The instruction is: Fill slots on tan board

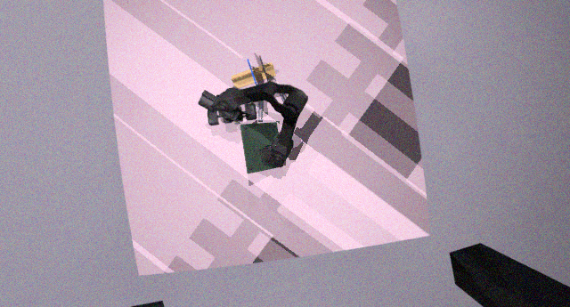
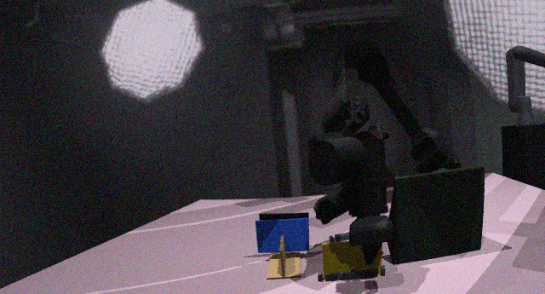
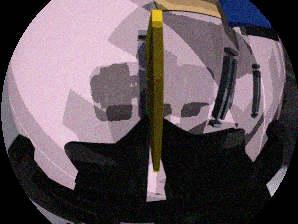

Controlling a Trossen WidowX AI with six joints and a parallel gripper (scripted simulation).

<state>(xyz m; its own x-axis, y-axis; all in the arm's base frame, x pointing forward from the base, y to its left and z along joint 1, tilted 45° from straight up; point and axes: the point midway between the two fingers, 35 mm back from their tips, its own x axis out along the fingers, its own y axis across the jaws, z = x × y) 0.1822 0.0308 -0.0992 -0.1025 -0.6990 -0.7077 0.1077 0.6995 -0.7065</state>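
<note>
Now: gripper tip 150 mm short of the blue board, 110 mm to the left of it and 20 mm below it. Round my gripper tip: tan board: 150 mm ahead, 110 mm to the right; yellow board: 30 mm ahead; black board: 160 mm ahead, 160 mm to the right, 20 mm above.
</note>
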